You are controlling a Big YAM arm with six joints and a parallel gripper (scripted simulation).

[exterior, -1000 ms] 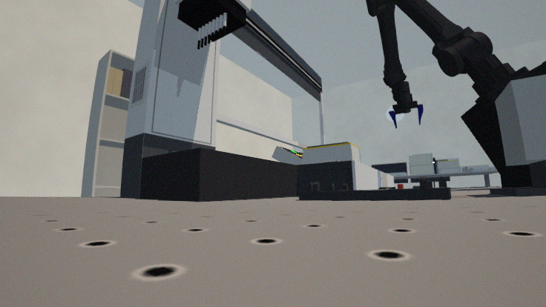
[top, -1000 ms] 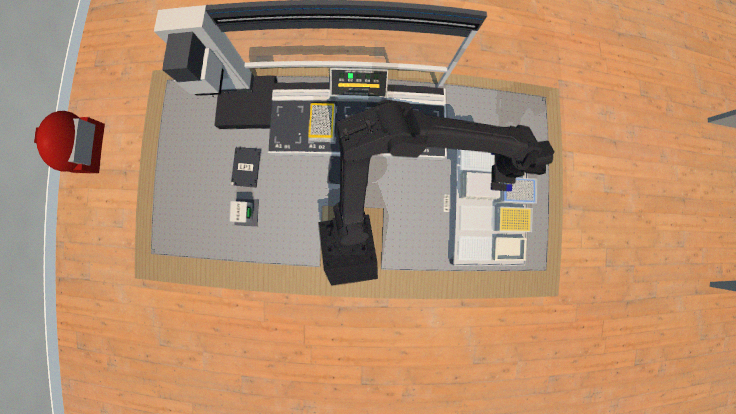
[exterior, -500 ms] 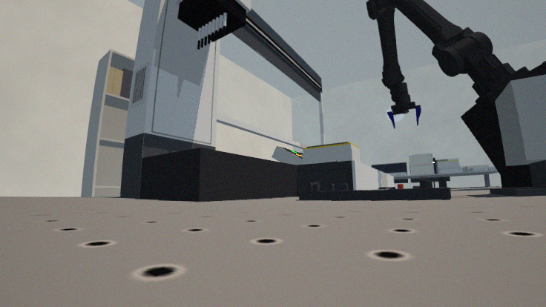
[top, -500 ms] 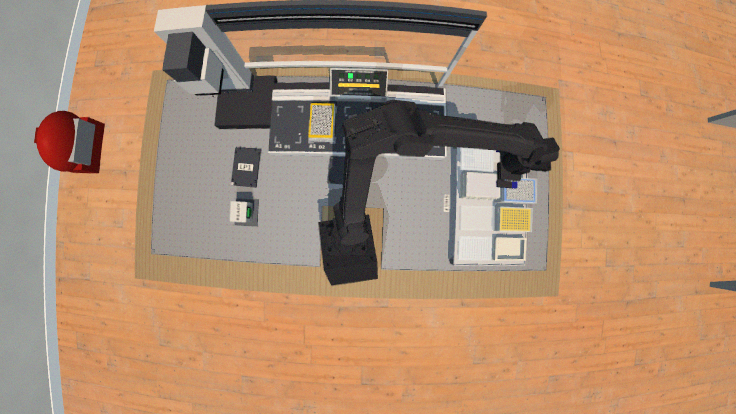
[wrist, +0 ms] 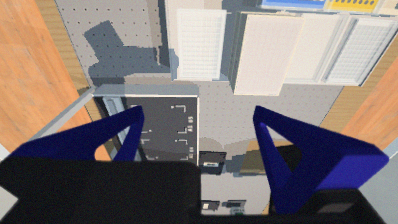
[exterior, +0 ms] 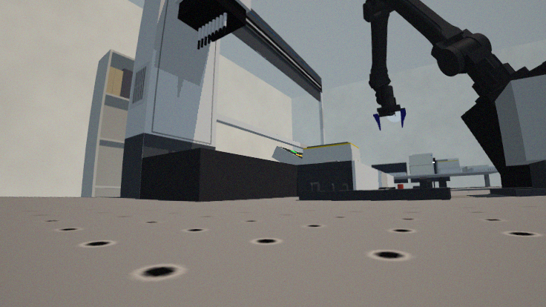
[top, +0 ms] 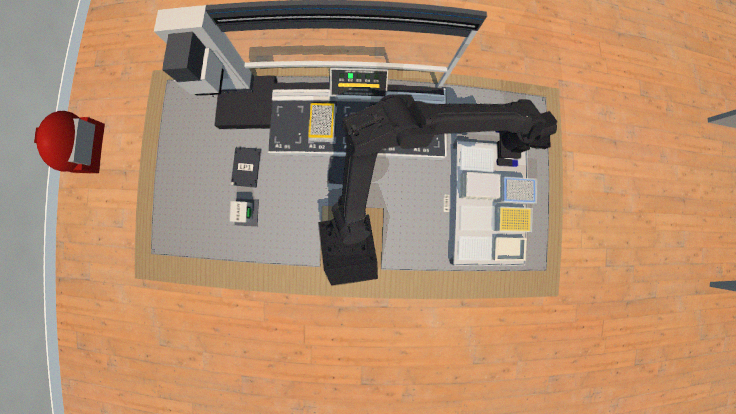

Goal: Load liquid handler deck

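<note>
Right now the clear plate lid is 220 mm below my hand. From my hand the other things lie so: shelf 170 mm behind, 60 mm to the right, 230 mm below; white sealed block 110 mm behind, 170 mm below; sample plate 220 mm below.
</note>
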